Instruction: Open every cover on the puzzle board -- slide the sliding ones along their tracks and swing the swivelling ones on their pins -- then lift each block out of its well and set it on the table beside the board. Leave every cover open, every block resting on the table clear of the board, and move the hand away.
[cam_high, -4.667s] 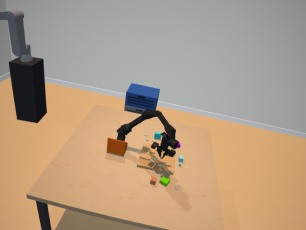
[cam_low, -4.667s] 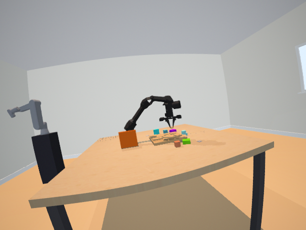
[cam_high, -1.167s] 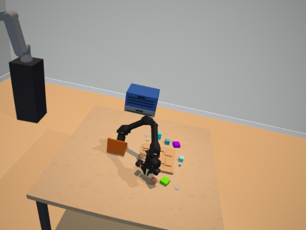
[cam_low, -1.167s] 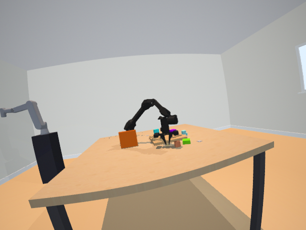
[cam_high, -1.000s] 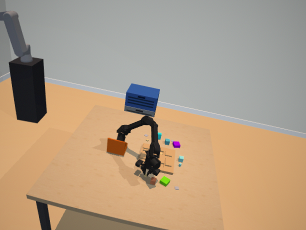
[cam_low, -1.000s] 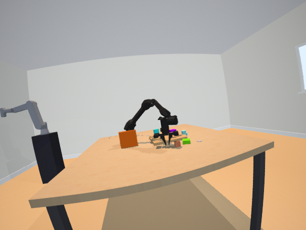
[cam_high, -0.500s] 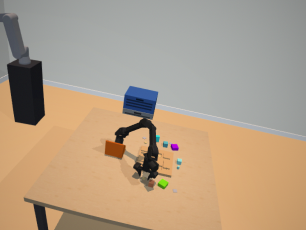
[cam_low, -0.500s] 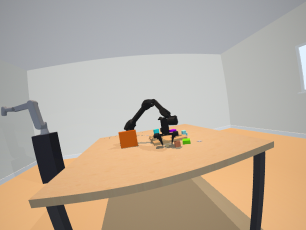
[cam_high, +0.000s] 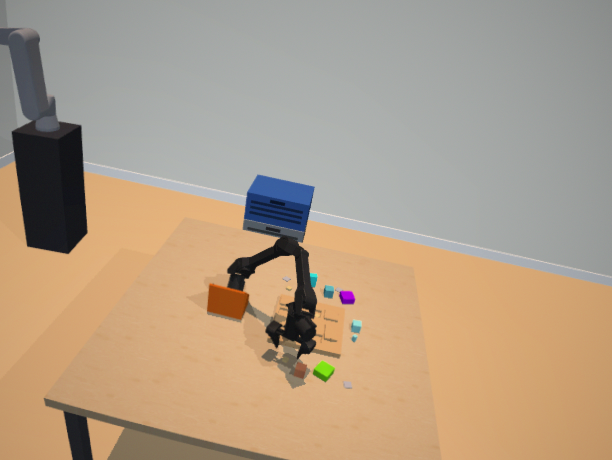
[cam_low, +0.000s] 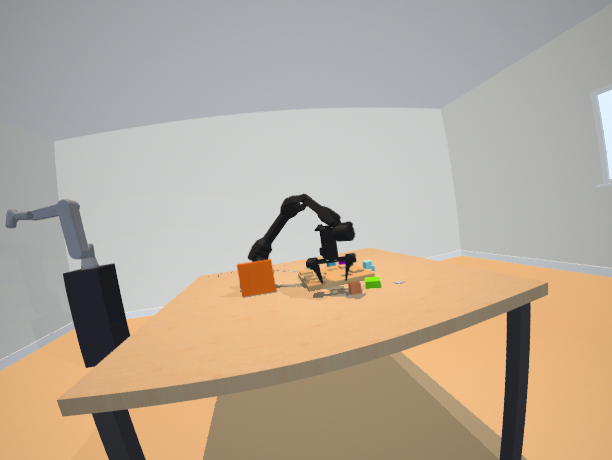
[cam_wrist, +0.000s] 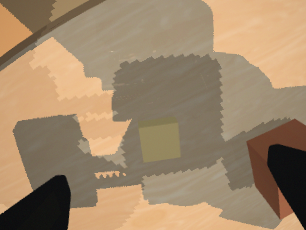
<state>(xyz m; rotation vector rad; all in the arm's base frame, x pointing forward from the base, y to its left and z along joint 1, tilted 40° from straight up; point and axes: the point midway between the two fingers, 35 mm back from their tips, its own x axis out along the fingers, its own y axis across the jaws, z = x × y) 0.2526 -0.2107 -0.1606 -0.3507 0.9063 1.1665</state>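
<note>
Right now my gripper tip is 8 cm short of the wooden puzzle board, 24 cm to the right of it and 2 cm above it. From my gripper tip the other things lie so: brown block (6 cm ahead, 6 cm to the right, 2 cm below); green block (15 cm ahead, 4 cm to the right, 3 cm below); light cyan block (29 cm ahead, 24 cm to the left, 2 cm below).
</note>
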